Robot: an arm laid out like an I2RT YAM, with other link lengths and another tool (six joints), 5 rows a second.
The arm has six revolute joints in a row. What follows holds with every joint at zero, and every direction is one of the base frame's.
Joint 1 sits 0.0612 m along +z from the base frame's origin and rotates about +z.
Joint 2 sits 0.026 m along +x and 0.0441 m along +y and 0.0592 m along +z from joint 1 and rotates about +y.
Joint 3 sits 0.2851 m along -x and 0.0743 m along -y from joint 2 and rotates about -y.
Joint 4 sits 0.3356 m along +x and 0.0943 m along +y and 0.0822 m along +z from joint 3 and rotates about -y.
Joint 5 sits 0.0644 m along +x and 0.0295 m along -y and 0.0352 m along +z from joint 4 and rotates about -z.
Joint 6 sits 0.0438 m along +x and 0.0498 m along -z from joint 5 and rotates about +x.
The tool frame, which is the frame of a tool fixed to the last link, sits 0.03 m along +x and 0.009 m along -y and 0.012 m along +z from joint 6; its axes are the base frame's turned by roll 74.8, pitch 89 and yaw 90 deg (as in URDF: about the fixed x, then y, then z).
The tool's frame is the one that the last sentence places.
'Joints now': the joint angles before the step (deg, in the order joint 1, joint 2, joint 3, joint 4, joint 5, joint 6). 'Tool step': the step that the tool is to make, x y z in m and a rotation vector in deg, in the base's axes. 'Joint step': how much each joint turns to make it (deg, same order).
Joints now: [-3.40 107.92 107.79 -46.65 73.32 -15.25]
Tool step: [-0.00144 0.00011 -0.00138 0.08 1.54 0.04]
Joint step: [0.00 0.00 -0.01 -1.42 -0.02 -0.13]
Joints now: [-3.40 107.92 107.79 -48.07 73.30 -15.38]
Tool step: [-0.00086 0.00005 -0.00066 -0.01 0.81 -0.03]
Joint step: [0.00 0.00 -0.01 -0.75 0.06 -0.05]
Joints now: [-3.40 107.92 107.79 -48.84 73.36 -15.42]
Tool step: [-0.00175 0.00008 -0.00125 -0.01 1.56 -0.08]
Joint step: [0.00 0.00 0.00 -1.54 0.13 -0.01]
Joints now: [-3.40 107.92 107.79 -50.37 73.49 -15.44]
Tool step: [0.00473 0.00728 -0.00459 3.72 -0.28 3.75]
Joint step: [0.68 0.00 0.00 0.07 -4.83 0.01]
